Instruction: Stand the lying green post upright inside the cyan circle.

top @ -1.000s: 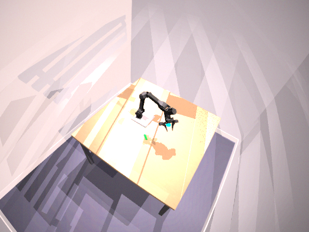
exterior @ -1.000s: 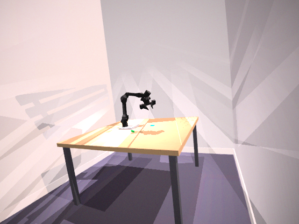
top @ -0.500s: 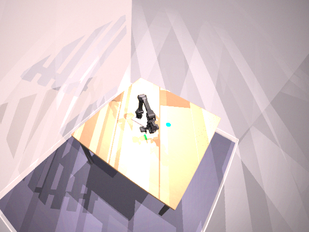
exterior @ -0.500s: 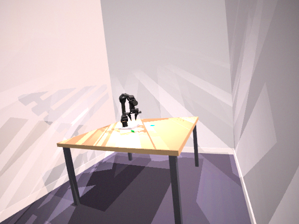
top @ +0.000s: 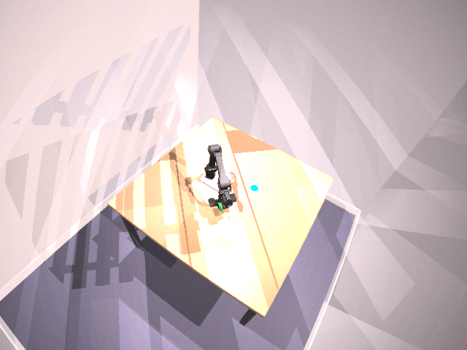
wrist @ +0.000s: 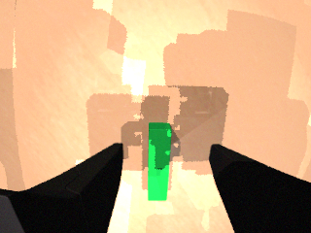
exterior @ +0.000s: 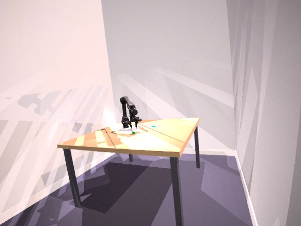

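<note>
My gripper tip is 20 mm past the green post, 30 mm to the right of it and 50 mm above it. The rest, counted from my gripper tip: cyan circle: 140 mm ahead, 310 mm to the left, 50 mm below.
</note>
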